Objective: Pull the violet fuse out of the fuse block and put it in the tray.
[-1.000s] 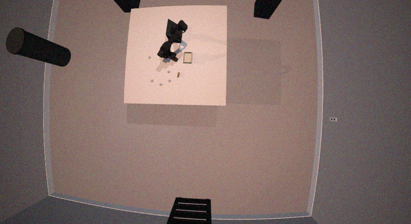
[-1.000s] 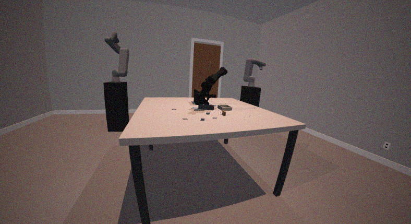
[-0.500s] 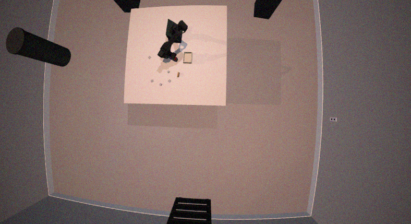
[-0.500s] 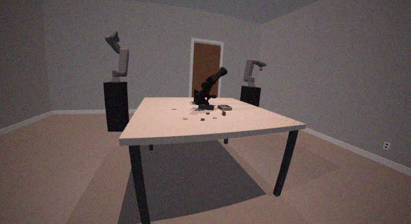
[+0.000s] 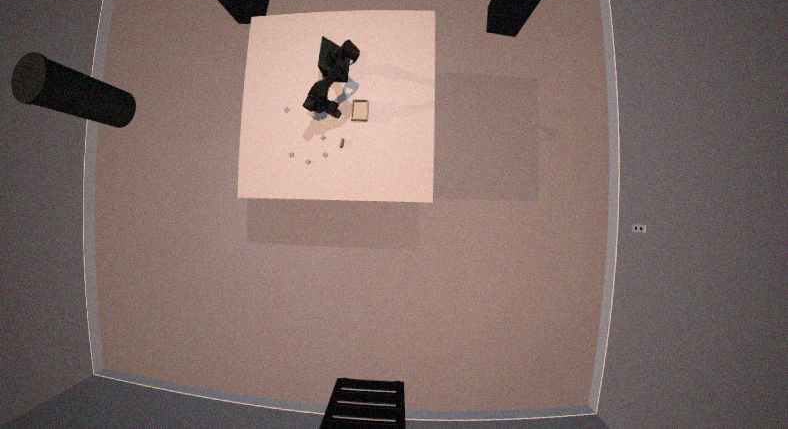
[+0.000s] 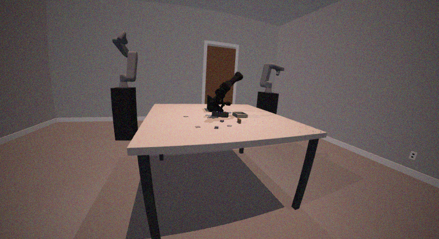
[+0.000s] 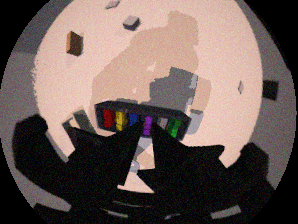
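My gripper tip is 2 cm past the tan tray, 20 cm to the right of it and 3 cm above it. Also, from my gripper tip: violet fuse 1 cm below.
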